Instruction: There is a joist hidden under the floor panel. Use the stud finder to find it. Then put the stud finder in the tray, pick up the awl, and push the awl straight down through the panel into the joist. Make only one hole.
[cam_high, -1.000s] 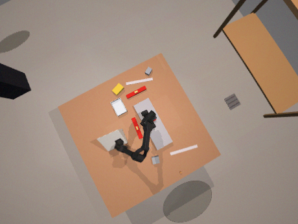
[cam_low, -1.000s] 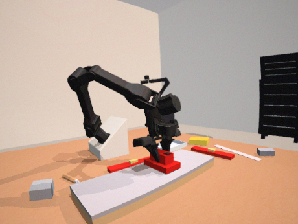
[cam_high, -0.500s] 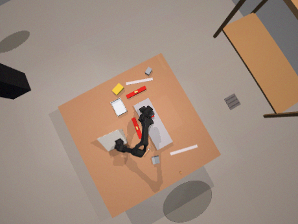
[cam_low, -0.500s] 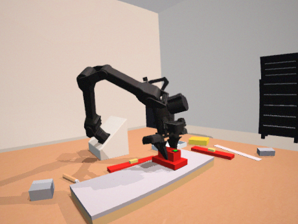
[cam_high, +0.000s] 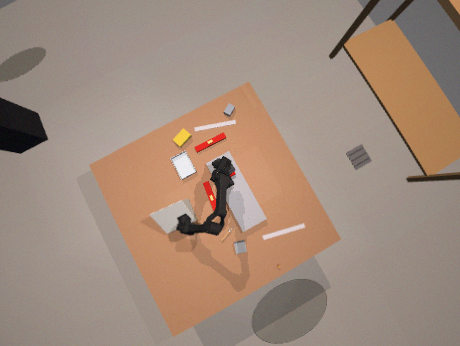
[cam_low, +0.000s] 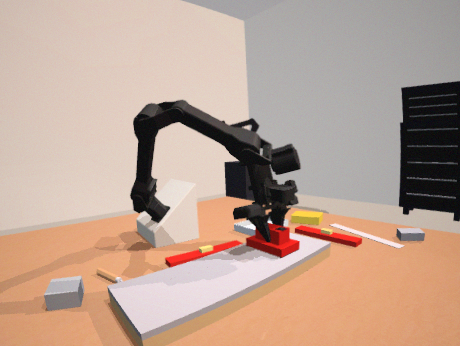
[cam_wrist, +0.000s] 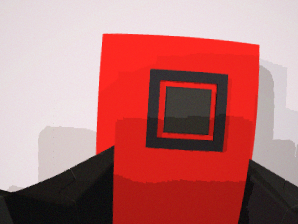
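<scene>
Now: the white tray 240 mm behind my gripper tip, 190 mm to the left of it and 50 mm below it. From my gripper tip the other things lie so: awl: 170 mm behind, 360 mm to the right, 60 mm below; then square light: 20 mm ahead, 30 mm above; then red stud finder: 10 mm ahead, 20 mm above.
</scene>
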